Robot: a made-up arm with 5 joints. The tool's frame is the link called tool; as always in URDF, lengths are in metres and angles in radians. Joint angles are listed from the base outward.
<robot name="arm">
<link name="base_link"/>
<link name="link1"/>
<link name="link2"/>
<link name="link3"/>
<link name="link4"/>
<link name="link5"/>
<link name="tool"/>
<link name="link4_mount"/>
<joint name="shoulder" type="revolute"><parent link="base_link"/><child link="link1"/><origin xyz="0.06 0.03 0.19" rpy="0 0 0"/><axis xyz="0 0 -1"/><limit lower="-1.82" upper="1.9"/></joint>
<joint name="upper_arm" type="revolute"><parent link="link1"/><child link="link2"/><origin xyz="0.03 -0.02 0.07" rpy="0 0 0"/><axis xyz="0 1 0"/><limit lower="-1.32" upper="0.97"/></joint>
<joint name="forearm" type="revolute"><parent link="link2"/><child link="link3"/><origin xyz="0.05 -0.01 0.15" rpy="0 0 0"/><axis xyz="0 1 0"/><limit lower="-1.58" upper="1.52"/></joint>
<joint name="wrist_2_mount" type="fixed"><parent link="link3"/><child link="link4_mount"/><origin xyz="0.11 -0.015 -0.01" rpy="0 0 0"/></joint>
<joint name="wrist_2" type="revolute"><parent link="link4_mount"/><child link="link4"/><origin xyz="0.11 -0.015 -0.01" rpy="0 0 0"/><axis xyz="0 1 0"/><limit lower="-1.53" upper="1.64"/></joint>
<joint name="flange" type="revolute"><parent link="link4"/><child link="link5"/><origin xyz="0.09 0.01 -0.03" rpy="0 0 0"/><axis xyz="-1 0 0"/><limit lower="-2.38" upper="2.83"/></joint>
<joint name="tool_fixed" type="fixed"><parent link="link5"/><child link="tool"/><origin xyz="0 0.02 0.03" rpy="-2.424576 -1.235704 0.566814"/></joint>
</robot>
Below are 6 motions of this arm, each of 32 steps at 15 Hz.
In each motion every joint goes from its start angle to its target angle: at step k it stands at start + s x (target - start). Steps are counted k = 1, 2, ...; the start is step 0. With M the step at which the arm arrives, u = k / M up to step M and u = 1 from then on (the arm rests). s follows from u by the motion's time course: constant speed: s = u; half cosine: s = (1 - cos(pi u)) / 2; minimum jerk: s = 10 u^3 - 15 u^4 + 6 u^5.
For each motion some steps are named. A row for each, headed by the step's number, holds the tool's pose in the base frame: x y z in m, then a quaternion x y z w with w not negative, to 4 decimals.
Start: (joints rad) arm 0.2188 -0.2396 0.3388 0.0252 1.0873
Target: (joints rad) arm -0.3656 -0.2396 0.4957 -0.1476 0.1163
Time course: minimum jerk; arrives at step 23
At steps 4, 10, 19, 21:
4: 0.3957 -0.0508 0.3313 -0.8599 -0.4898 -0.1332 0.0533
10: 0.4040 0.0158 0.3320 -0.7966 -0.5282 -0.2218 0.1930
19: 0.3891 0.1201 0.3306 -0.6459 -0.5384 -0.2959 0.4532
21: 0.3873 0.1257 0.3303 -0.6360 -0.5365 -0.2970 0.4685

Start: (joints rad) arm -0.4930 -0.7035 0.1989 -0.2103 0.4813
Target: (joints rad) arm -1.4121 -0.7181 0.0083 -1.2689 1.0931
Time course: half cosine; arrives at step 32
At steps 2, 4, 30, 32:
2: 0.2870 0.1337 0.5462 -0.4348 -0.6886 -0.5457 0.1971
4: 0.2823 0.1388 0.5496 -0.4189 -0.6935 -0.5546 0.1895
30: 0.0982 0.1712 0.6298 -0.0179 -0.4510 -0.8832 0.1278
32: 0.0968 0.1703 0.6301 -0.0165 -0.4455 -0.8857 0.1295

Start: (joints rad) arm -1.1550 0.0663 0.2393 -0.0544 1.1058
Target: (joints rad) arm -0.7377 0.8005 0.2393 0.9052 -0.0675
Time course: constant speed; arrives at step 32
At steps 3, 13, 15, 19, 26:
3: 0.2340 0.3541 0.2390 -0.4060 -0.8982 0.0663 0.1549
13: 0.2607 0.3036 0.1579 -0.5460 -0.7237 0.2740 0.3211
15: 0.2640 0.2911 0.1432 -0.5739 -0.6742 0.3080 0.3481
19: 0.2681 0.2641 0.1152 -0.6271 -0.5632 0.3675 0.3931
26: 0.2664 0.2119 0.0728 -0.7055 -0.3391 0.4428 0.4373

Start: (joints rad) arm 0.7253 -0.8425 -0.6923 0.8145 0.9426
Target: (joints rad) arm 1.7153 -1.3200 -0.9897 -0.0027 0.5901
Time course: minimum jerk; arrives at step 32
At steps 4, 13, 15, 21, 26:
4: 0.0954 -0.0214 0.6563 0.8197 0.2740 0.4025 0.3016
13: 0.0251 0.0620 0.6797 0.6947 0.1954 0.4541 0.5225
15: 0.0121 0.1040 0.6791 0.6373 0.1815 0.4486 0.5997
21: 0.0278 0.2378 0.6466 0.4516 0.1909 0.3598 0.7938
26: 0.0695 0.3001 0.6110 0.3525 0.2255 0.2740 0.8660

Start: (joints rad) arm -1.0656 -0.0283 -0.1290 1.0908 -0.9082
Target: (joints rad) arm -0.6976 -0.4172 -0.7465 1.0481 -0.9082
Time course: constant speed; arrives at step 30
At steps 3, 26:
3: 0.2939 0.2995 0.3863 -0.5931 -0.2037 0.0293 0.7784
26: 0.2805 0.1505 0.5982 -0.3376 -0.3100 -0.2823 0.8427

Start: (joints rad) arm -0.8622 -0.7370 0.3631 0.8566 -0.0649
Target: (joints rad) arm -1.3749 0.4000 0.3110 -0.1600 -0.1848
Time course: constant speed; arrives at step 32
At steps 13, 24, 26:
13: 0.2502 0.3079 0.3411 -0.5130 -0.5987 0.0340 0.6142
24: 0.2097 0.3662 0.2480 -0.4662 -0.6236 0.0946 0.6203
26: 0.1996 0.3726 0.2300 -0.4577 -0.6277 0.1057 0.6207

